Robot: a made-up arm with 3 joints. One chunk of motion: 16 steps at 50 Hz.
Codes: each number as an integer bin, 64 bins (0 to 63) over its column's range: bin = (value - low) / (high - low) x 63, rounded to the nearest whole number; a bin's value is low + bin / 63 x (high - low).
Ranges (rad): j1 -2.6..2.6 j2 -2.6..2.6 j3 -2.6..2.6
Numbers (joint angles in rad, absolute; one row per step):
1: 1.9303 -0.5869 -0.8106
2: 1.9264 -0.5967 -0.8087
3: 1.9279 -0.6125 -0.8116
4: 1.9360 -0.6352 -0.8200
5: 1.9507 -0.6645 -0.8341
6: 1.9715 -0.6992 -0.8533
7: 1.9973 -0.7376 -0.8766
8: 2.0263 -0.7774 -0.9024
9: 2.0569 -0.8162 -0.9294
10: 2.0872 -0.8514 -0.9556
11: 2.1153 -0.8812 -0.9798
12: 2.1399 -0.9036 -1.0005
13: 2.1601 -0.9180 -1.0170
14: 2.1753 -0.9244 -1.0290
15: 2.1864 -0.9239 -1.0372
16: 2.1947 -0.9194 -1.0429
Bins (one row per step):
1: 55 24 22
2: 55 24 22
3: 55 24 22
4: 55 24 22
5: 55 23 21
6: 55 23 21
7: 56 23 21
8: 56 22 21
9: 56 22 20
10: 57 21 20
11: 57 21 20
12: 57 21 19
13: 58 20 19
14: 58 20 19
15: 58 20 19
16: 58 20 19

